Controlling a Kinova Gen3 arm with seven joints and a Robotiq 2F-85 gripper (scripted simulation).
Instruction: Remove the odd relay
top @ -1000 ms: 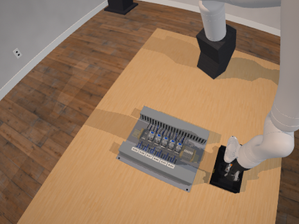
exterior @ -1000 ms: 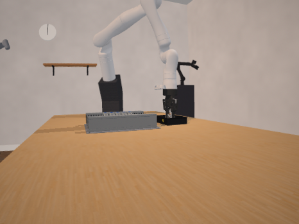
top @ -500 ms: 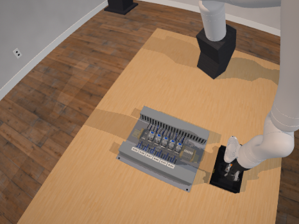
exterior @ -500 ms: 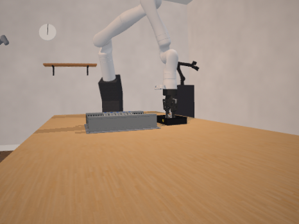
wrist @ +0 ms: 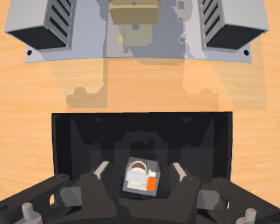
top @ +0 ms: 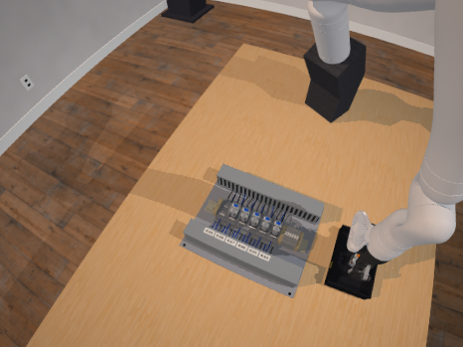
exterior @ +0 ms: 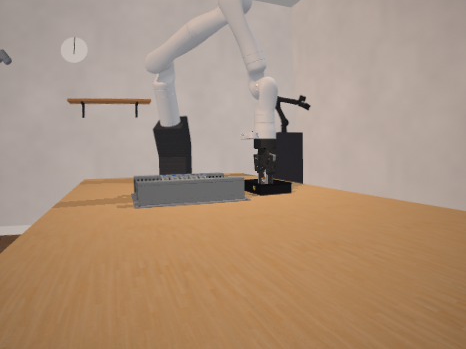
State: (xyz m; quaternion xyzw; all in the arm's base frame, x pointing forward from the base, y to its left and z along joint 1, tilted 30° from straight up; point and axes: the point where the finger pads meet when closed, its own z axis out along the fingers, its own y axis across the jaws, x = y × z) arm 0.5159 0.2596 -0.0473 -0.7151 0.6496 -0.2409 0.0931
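My hand is 1 cm above the relay. Round my hand: black parts tray 2 cm below.
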